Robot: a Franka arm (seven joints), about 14 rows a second.
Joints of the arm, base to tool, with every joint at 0 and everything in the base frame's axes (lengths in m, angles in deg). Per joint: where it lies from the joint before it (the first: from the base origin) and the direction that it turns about. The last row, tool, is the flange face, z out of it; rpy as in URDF.
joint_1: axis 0 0 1 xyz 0.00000 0.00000 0.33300
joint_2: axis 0 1 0 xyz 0.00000 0.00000 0.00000
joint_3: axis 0 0 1 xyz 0.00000 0.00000 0.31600
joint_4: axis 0 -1 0 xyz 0.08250 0.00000 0.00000
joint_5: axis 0 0 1 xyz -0.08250 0.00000 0.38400
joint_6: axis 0 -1 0 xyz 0.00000 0.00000 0.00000
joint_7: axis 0 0 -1 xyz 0.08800 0.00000 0.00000
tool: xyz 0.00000 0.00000 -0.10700 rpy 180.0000 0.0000 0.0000
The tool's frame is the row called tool.
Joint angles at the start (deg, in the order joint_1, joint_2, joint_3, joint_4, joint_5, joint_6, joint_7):
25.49 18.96 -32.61 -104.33 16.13 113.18 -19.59
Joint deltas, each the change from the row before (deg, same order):
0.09 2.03 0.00 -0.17 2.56 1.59 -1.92
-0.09 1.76 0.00 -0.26 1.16 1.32 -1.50
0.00 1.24 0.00 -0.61 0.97 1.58 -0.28
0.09 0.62 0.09 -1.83 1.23 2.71 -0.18
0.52 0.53 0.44 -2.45 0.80 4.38 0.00
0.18 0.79 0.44 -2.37 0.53 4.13 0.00
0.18 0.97 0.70 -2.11 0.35 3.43 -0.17
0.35 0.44 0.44 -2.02 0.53 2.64 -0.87
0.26 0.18 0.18 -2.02 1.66 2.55 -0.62
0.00 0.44 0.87 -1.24 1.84 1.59 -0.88
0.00 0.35 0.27 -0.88 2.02 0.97 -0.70
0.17 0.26 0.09 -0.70 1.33 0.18 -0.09
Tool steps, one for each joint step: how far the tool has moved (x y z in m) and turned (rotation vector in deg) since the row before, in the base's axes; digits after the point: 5 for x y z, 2 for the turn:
0.00403 0.00295 -0.01821 1.08 -0.19 0.53
0.00195 -0.00083 -0.01689 0.01 0.19 0.61
0.00031 -0.00095 -0.01423 -0.12 -0.02 -0.52
-0.00376 -0.00140 -0.01589 0.08 -0.49 -0.99
-0.00431 0.00402 -0.01776 -0.66 -1.37 -0.47
-0.00589 0.00005 -0.01938 -0.99 -0.91 -0.61
-0.00691 0.00301 -0.02021 -0.94 -0.26 0.04
-0.00790 0.00301 -0.01476 -0.45 -0.20 0.63
-0.00823 -0.00030 -0.01152 0.20 -0.58 -0.81
-0.00600 0.00516 -0.01150 0.71 -0.10 -0.16
-0.00481 0.00018 -0.00779 0.76 -0.09 -0.94
-0.00488 0.00105 -0.00649 0.59 0.52 -0.91

